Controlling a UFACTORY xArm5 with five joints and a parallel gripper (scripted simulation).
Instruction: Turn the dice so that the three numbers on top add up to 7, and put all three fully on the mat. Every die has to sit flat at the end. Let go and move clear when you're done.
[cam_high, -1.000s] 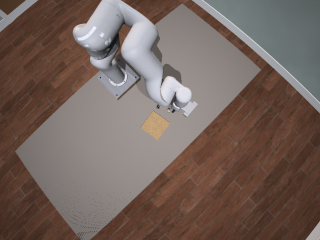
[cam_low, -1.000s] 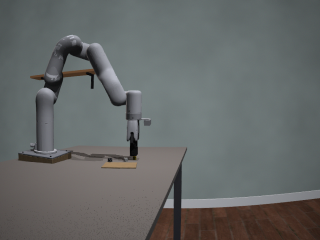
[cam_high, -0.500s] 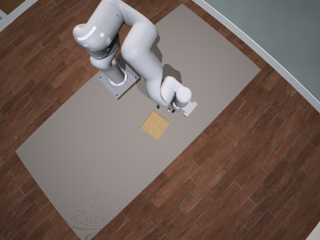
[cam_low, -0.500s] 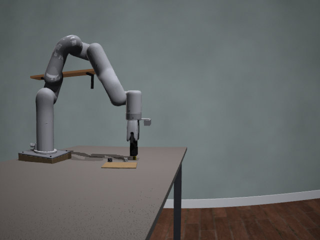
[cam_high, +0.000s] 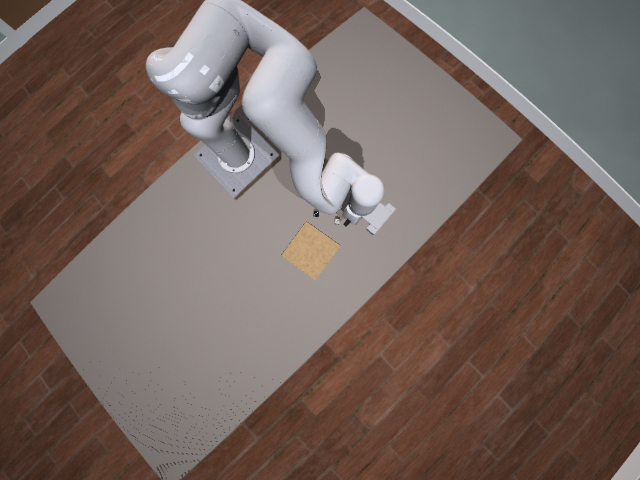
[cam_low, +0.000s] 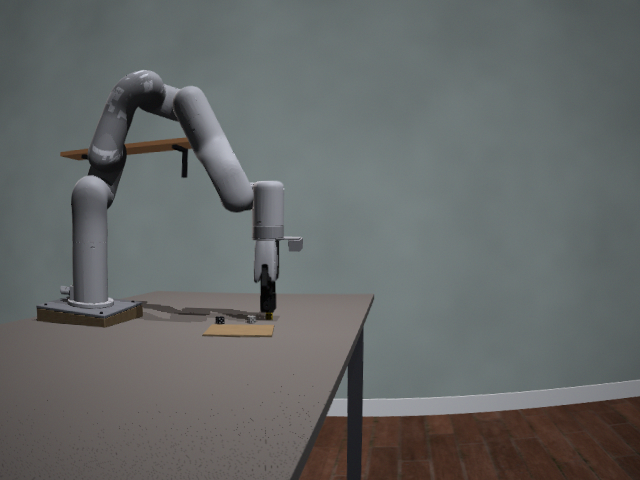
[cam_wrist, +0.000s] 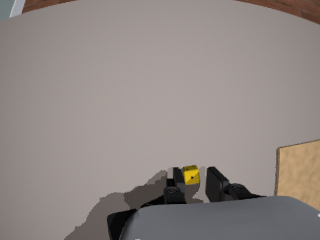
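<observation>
Right now my hand is 30 mm above the yellow die. The rest, counted from my hand: white die (40 mm behind, 50 mm to the right, 30 mm below); black die (110 mm behind, 70 mm to the right, 30 mm below); tan mat (60 mm behind, 180 mm to the right, 40 mm below).
</observation>
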